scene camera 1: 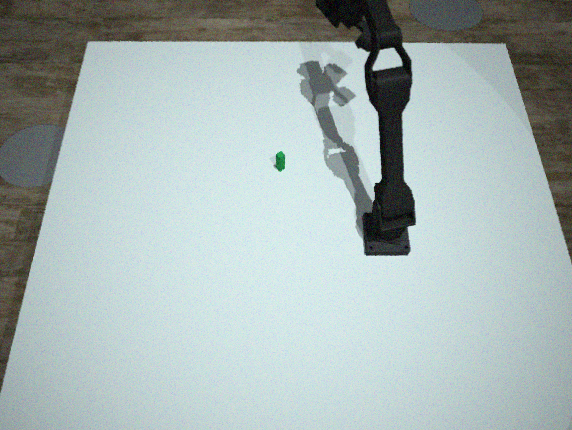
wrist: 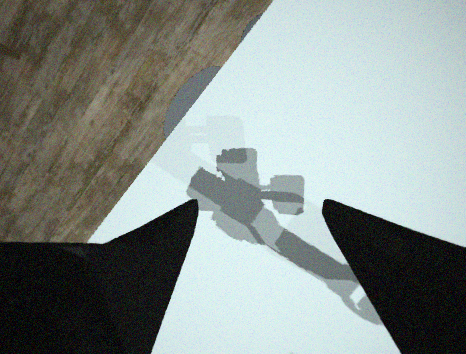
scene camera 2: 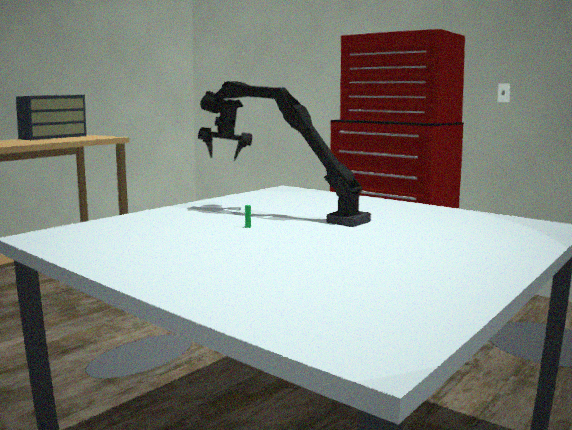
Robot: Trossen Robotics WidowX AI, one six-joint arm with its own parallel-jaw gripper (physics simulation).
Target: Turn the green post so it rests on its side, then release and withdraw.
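Note:
The green post (scene camera 1: 280, 161) (scene camera 2: 248, 216) stands upright on the white table (scene camera 1: 200, 300) (scene camera 2: 300, 280) (wrist: 400, 100), left of the arm's base in both scene views. It does not show in the wrist view. My gripper (scene camera 2: 223, 159) (wrist: 259, 205) is open and empty, pointing down high above the table and well apart from the post. In scene camera 1 the arm reaches toward the far edge of the table, and the fingertips cannot be made out there.
The arm's base (scene camera 1: 387, 245) (scene camera 2: 348, 218) is on the table. Arm shadows fall on the table top in all three views. Behind the table are a red tool cabinet (scene camera 2: 395, 115) and a wooden bench (scene camera 2: 100, 142) with a small drawer unit (scene camera 2: 57, 116).

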